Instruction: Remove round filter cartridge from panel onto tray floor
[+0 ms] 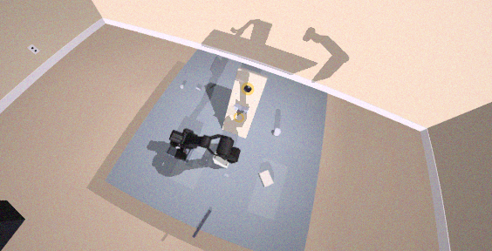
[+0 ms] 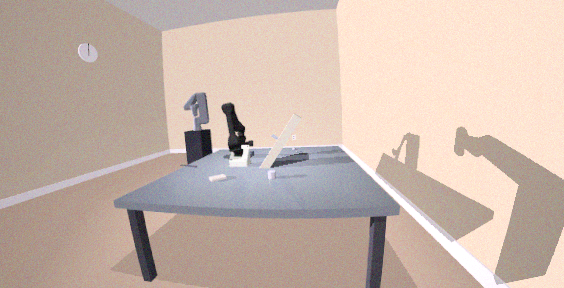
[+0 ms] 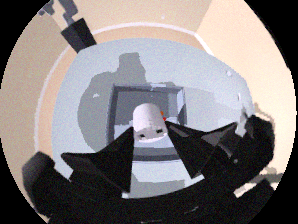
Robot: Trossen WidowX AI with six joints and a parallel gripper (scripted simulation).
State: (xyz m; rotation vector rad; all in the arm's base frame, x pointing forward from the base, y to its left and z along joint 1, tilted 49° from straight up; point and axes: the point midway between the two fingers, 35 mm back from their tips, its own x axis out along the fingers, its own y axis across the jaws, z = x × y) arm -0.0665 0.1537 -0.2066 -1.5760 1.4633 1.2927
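My gripper tip is now right at the white round filter cartridge. Also, from my gripper tip: beige block (5 cm ahead, 58 cm to the right, 4 cm below); then shallow grey tray (1 cm to the left, 4 cm below).
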